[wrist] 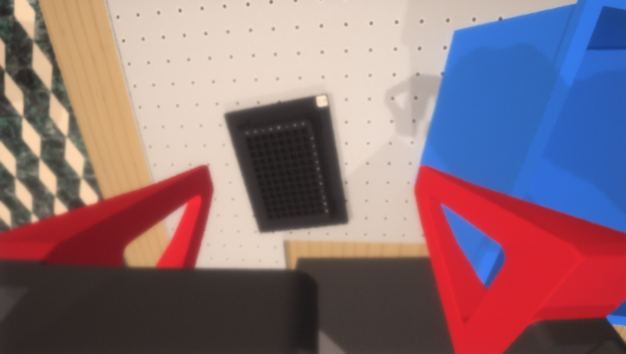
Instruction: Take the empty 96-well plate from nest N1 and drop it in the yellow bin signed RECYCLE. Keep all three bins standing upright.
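Note:
A dark 96-well plate (287, 175) lies in a black nest (337, 200), near the middle of the wrist view, slightly turned. A small pale label (321, 101) is at the nest's upper right corner, too blurred to read. My gripper (313, 177) is open, its two red fingers wide apart. It hangs above the nest, with the plate and nest showing between the fingertips and nothing held. The yellow bin signed RECYCLE does not show in the wrist view.
A large blue bin (505, 115) stands at the right, partly behind the right finger. The white perforated board (200, 60) has a wooden edge (95, 90) on the left, with a patterned floor (37, 130) beyond it.

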